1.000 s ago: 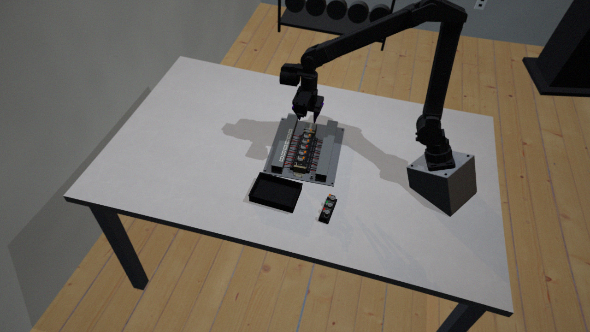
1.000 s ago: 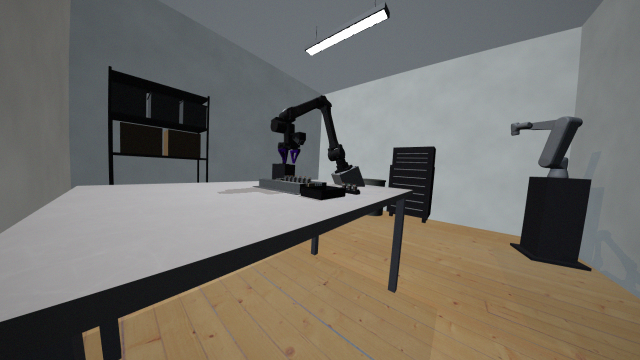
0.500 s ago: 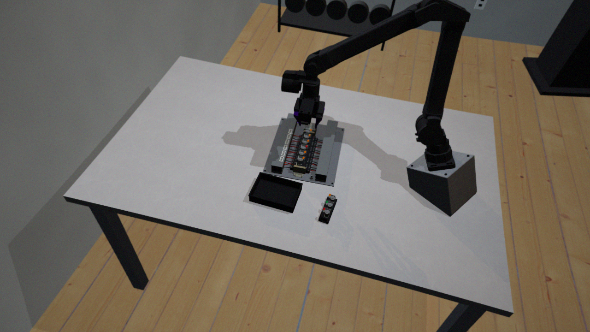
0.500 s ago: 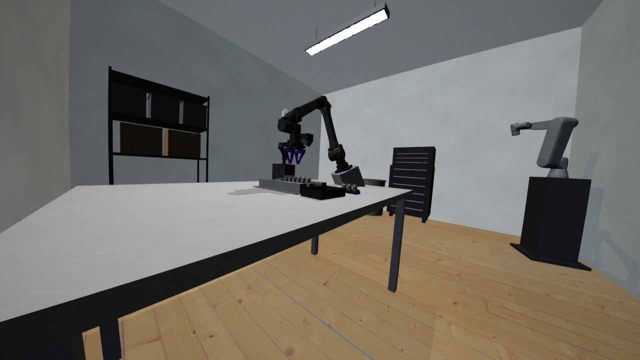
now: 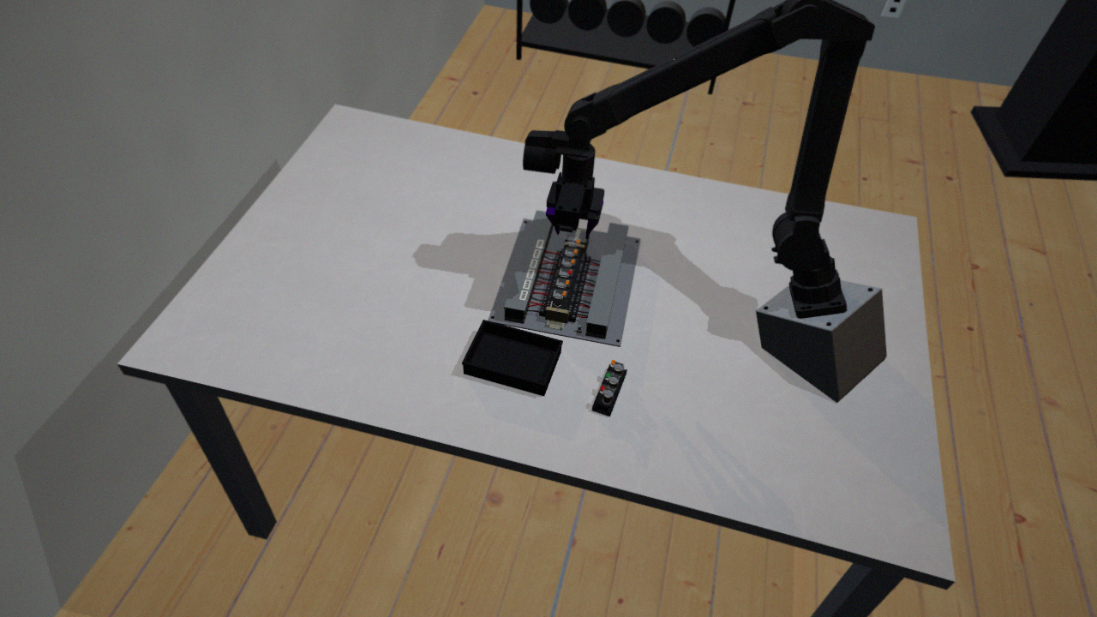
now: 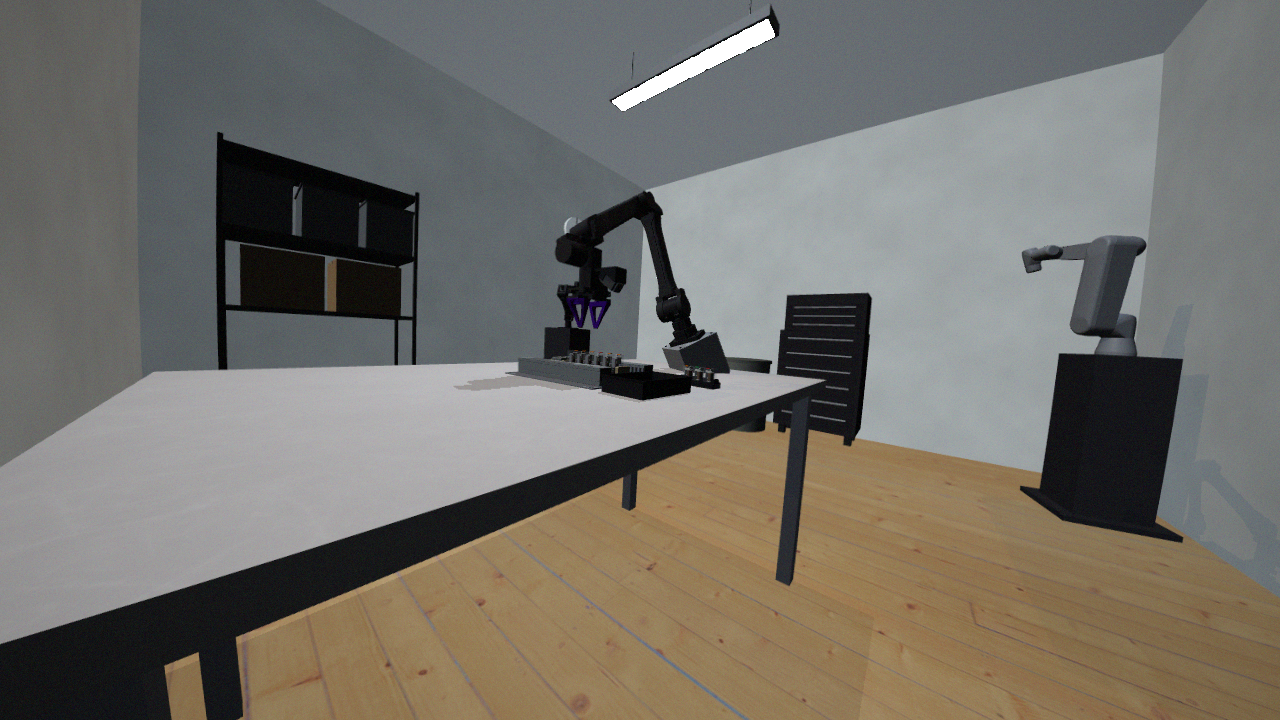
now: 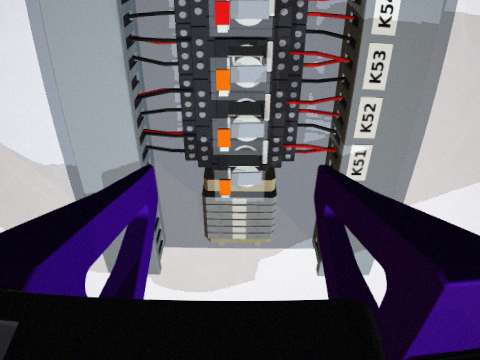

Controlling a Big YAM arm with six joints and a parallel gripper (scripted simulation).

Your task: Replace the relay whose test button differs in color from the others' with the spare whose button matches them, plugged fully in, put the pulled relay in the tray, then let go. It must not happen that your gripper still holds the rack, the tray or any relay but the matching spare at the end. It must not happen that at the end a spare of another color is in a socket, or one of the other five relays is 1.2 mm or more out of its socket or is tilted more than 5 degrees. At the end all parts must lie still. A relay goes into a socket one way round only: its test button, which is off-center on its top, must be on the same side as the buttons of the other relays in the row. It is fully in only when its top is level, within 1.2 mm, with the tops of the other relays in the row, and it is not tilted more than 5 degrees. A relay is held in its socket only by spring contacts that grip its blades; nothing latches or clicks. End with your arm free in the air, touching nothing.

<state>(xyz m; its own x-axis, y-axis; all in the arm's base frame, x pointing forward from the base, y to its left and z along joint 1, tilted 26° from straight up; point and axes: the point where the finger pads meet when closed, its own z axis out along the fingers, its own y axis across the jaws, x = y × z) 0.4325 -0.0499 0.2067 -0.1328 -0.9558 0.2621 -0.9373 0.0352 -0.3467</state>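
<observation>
The grey panel lies 14 cm below my hand and 1 cm to the right of it.
</observation>
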